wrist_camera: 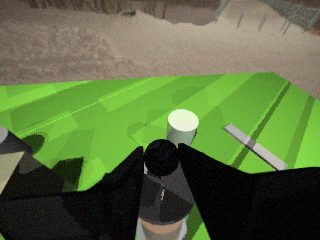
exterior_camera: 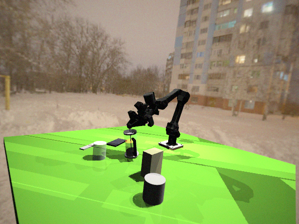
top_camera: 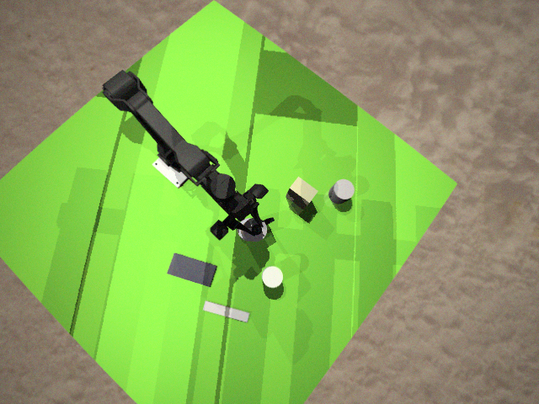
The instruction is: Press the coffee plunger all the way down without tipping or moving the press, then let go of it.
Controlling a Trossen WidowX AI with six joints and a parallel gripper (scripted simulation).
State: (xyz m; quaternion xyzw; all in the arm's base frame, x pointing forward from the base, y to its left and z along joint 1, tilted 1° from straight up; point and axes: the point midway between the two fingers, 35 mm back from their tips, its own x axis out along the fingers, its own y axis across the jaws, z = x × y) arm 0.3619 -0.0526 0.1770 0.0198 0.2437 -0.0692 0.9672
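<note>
My gripper tip is now 9 cm above the coffee press, 2 cm to the right of it and 2 cm past it. The rest, counted from my gripper tip: cream box: 20 cm to the left, 12 cm below, 4 cm ahead; dark flat slab: 22 cm to the right, 17 cm below, 12 cm behind.
</note>
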